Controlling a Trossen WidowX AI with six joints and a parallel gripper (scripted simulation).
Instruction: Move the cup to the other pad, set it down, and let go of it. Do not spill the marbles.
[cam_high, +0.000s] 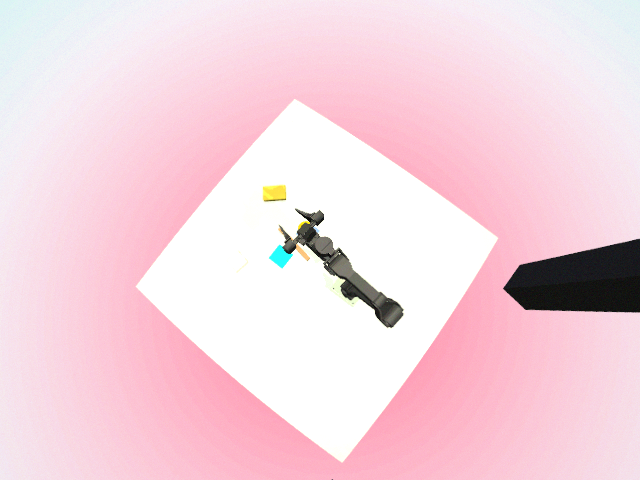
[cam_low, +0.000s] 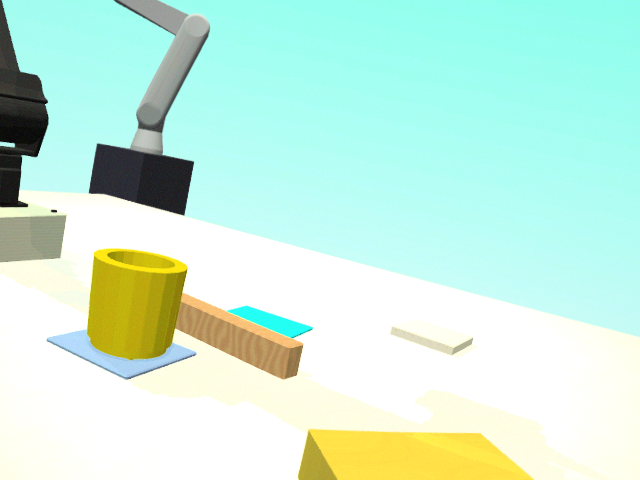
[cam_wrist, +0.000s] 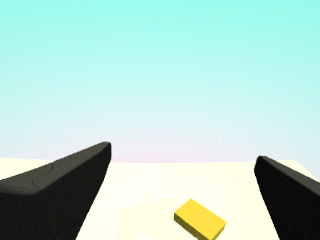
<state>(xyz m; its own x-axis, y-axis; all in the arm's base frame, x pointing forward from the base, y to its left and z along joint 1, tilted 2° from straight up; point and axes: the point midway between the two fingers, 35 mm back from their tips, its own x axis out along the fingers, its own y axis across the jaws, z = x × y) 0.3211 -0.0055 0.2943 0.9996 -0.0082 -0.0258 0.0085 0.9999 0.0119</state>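
Now: the yellow cup 2 cm behind my gripper tip, 5 cm to the right of it and 31 cm below it. Also, from my gripper tip: light blue pad: 2 cm behind, 5 cm to the right, 36 cm below; wooden bar: 2 cm behind, 3 cm to the left, 35 cm below; cyan pad: 1 cm behind, 12 cm to the left, 36 cm below.
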